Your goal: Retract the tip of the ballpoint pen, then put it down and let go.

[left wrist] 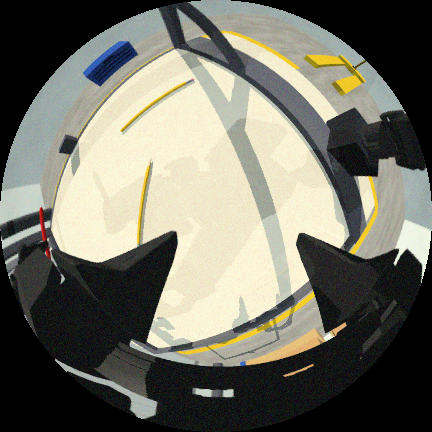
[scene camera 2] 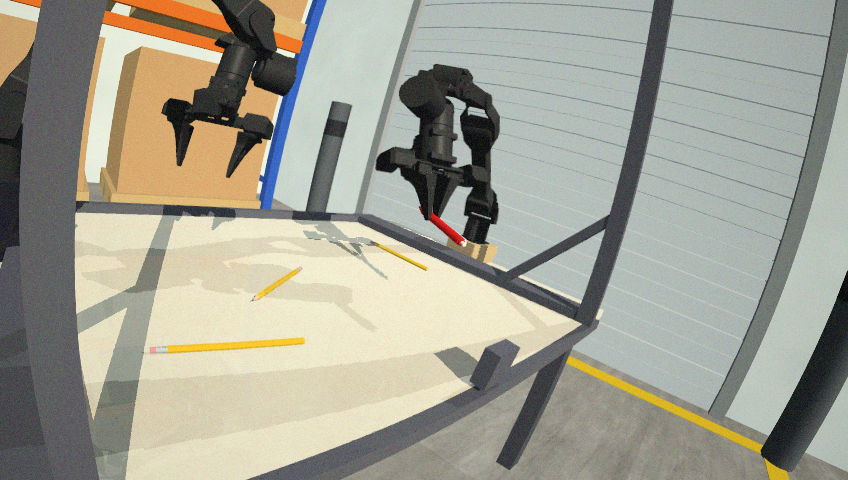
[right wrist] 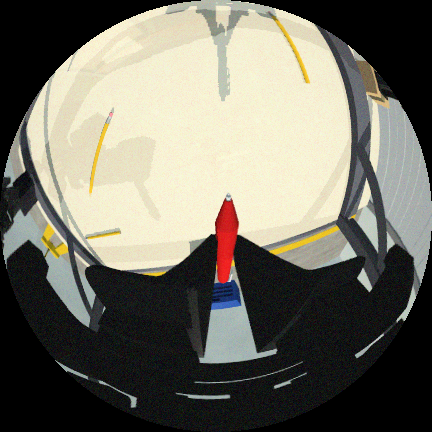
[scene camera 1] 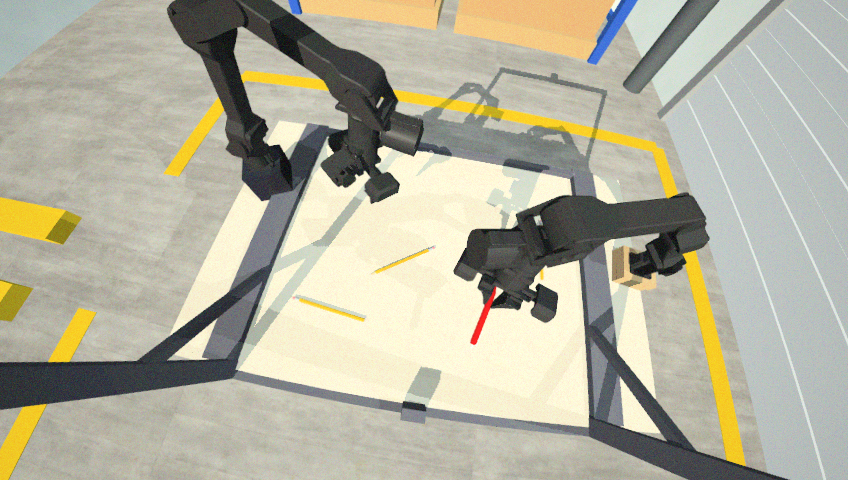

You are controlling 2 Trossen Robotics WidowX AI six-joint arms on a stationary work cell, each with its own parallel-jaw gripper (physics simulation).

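Pixels of known places: left gripper, fingertip midpoint: (left wrist: 240, 238) (scene camera 2: 202, 171) (scene camera 1: 361, 189); right gripper, fingertip midpoint: (left wrist: 46, 242) (scene camera 2: 431, 220) (right wrist: 224, 240) (scene camera 1: 487, 304); left arm's base at its link origin: (left wrist: 368, 140) (scene camera 2: 2, 177) (scene camera 1: 261, 161); right arm's base at its link origin: (scene camera 2: 473, 240) (scene camera 1: 639, 266).
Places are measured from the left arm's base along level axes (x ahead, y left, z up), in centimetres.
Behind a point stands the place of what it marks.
Observation:
The red ballpoint pen (scene camera 1: 483, 321) @(x 42.3, y -53.9, z 4.1 cm) (scene camera 2: 446, 228) @(x 41.1, y -54.3, z 3.7 cm) (left wrist: 43, 224) @(x 41.5, y -53.6, z 3.1 cm) (right wrist: 226, 252) @(x 44.5, y -50.9, z 4.8 cm) is held in the air above the cream table top (scene camera 1: 333, 368) @(x 9.4, y -54.6, z -10.6 cm) (scene camera 2: 368, 392) @(x 14.4, y -56.0, z -10.6 cm). My right gripper (scene camera 1: 495, 297) @(x 44.4, y -51.0, z 3.6 cm) (scene camera 2: 429, 215) @(x 44.4, y -51.0, z 3.6 cm) (right wrist: 224, 240) @(x 44.4, y -51.0, z 3.6 cm) is shut on it. In the right wrist view its red cone points up the picture, and a small silver tip (right wrist: 228, 196) @(x 47.2, y -47.7, z 5.0 cm) shows at the cone's end. In scene camera 2 a whitish bit (scene camera 2: 462, 242) @(x 38.8, y -57.5, z 2.8 cm) shows at the pen's other end. My left gripper (scene camera 2: 204, 170) @(x 24.9, y -18.4, z 4.2 cm) (left wrist: 240, 238) @(x 24.9, y -18.4, z 4.2 cm) is open and empty above the back left of the table, away from the pen.
Yellow pencils lie on the table: one near the middle (scene camera 1: 403, 260) @(x 31.3, y -33.1, z -10.0 cm) (scene camera 2: 276, 284) @(x 29.6, y -33.6, z -10.1 cm) (right wrist: 100, 150) @(x 33.8, y -33.1, z -10.2 cm), one at front left (scene camera 1: 330, 308) @(x 10.9, y -40.9, z -10.0 cm) (scene camera 2: 238, 344) @(x 10.8, y -41.3, z -10.0 cm) (left wrist: 155, 102) @(x 10.5, y -40.3, z -10.3 cm), one toward the right edge (scene camera 1: 542, 274) @(x 67.4, y -46.5, z -9.9 cm) (scene camera 2: 401, 256) @(x 69.9, y -40.6, z -10.2 cm) (right wrist: 292, 50). A grey block (scene camera 1: 413, 410) @(x 25.1, y -66.7, z -5.0 cm) (scene camera 2: 495, 364) @(x 22.2, y -67.4, z -6.2 cm) stands at the front edge.

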